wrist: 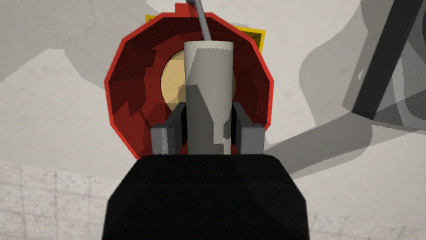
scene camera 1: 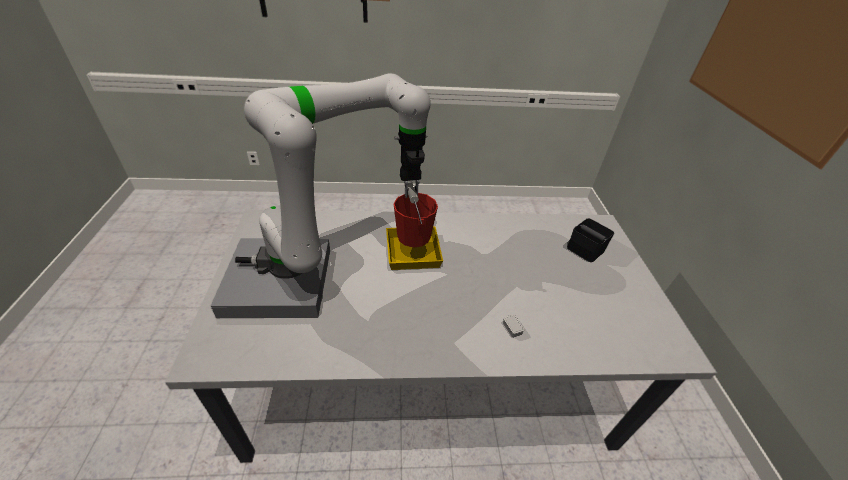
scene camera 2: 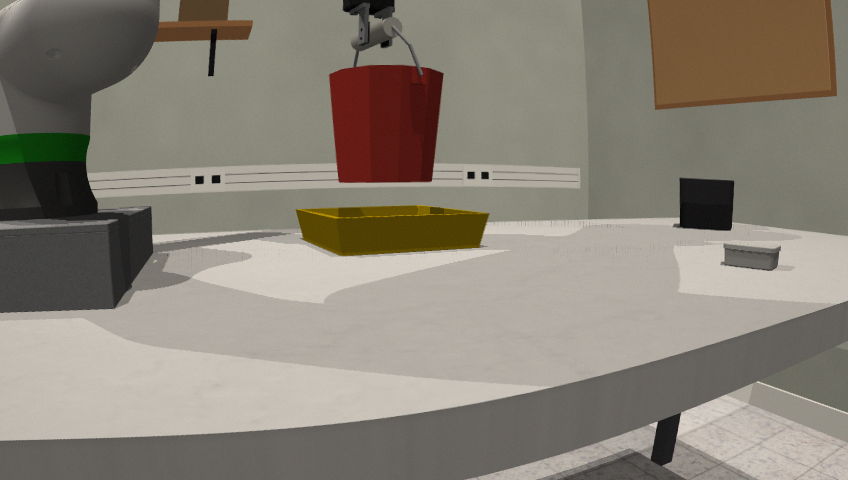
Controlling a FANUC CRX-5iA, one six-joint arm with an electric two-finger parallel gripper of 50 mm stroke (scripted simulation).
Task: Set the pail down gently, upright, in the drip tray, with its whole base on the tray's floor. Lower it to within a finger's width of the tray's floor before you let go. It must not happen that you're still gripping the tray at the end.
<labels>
A red pail (scene camera 2: 385,117) is 0.76 m from the lens. A yellow drip tray (scene camera 2: 419,230) is 0.74 m from the lens. A small grey box (scene camera 2: 756,255): 0.70 m from the lens. A black box (scene camera 2: 704,203) is 1.26 m from the lens. The marked spots on the small grey box and the black box are 0.57 m apart.
</labels>
